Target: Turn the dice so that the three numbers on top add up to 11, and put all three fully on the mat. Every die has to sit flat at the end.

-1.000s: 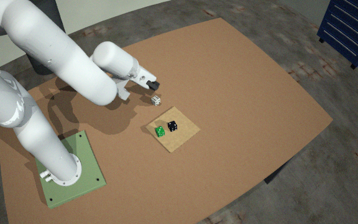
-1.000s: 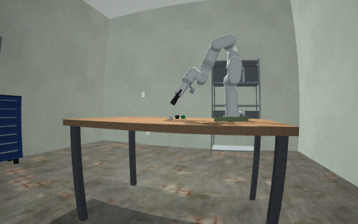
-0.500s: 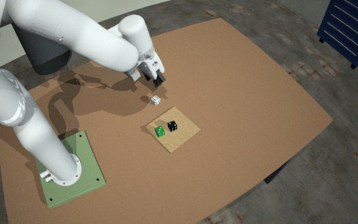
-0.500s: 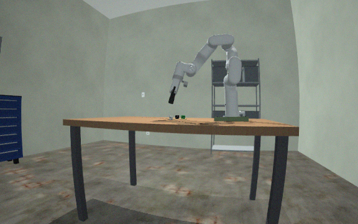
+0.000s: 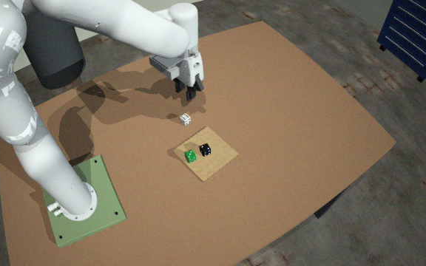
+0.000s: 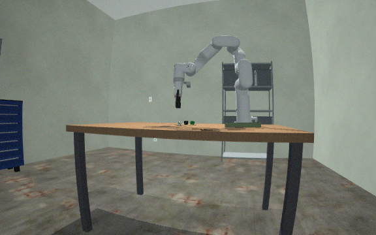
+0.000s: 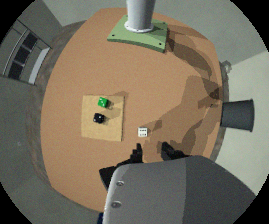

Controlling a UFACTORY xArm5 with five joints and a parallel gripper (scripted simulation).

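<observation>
Right now my hand is 1 cm past the white die and 13 cm above it. Round my hand: tan mat 3 cm behind, 14 cm to the right, 14 cm below; green die 8 cm behind, 13 cm to the right, 12 cm below; black die 3 cm behind, 14 cm to the right, 12 cm below.
</observation>
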